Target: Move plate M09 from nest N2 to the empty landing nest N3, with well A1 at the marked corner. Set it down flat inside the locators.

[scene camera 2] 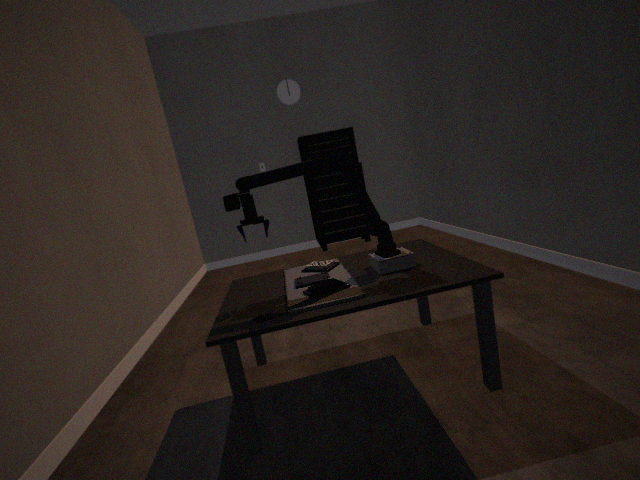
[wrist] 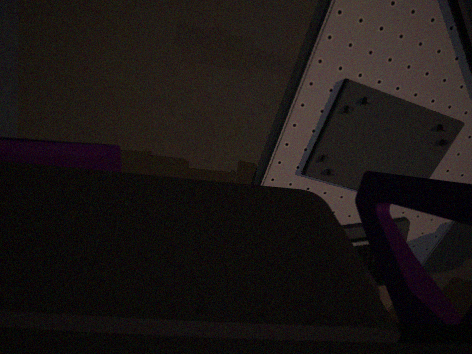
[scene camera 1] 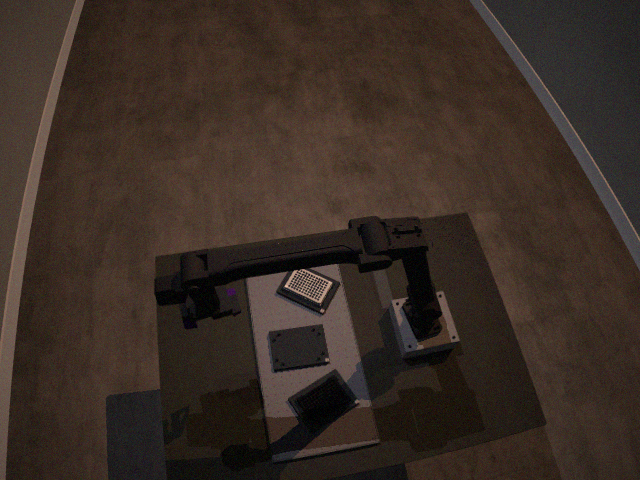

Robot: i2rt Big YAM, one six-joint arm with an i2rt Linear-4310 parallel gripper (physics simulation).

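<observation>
An empty dark nest with small corner locators lies mid-board; a white mark sits at its lower right corner in scene camera 1. A white well plate sits in the upper nest. A dark well plate sits in the lower nest, partly in shadow. No labels are readable, so I cannot tell which plate is M09. My gripper is open and empty, high above the table, left of the board.
The nests lie on a pale perforated board on a dark table. The arm's base block stands right of the board. The forearm passes above the board's upper end. A chair back stands behind the table.
</observation>
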